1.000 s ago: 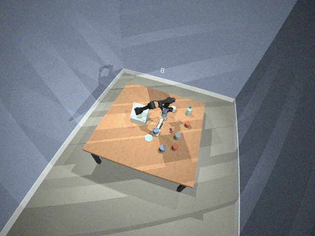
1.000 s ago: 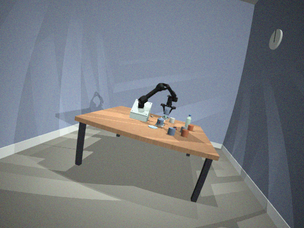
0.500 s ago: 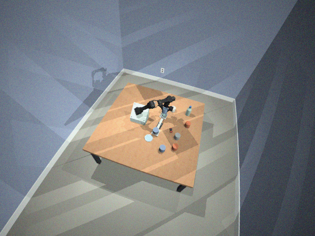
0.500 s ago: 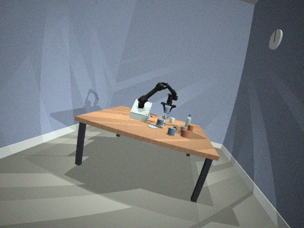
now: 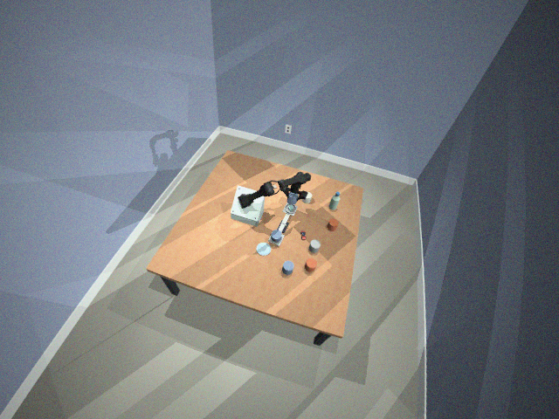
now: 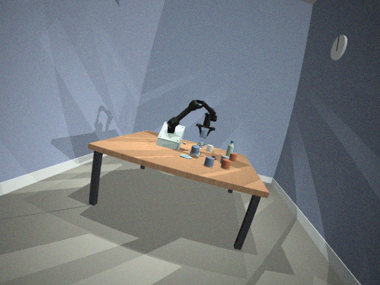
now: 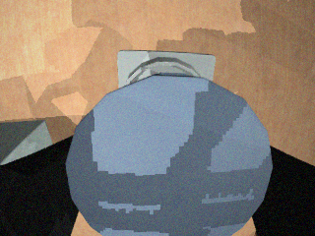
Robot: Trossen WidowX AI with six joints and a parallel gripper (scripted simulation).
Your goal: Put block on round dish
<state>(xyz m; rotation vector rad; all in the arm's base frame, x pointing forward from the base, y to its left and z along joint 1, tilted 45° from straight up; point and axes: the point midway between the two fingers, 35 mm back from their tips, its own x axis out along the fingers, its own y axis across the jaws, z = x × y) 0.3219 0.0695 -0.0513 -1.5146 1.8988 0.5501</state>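
My gripper tip is now 80 mm above the pale green block and 10 mm to the left of it. Also, from my gripper tip: red toy car (180 mm to the right, 160 mm below, 130 mm ahead); bottle (330 mm ahead, 150 mm to the left, 60 mm below); white cup (170 mm to the left, 130 mm below, 130 mm ahead).
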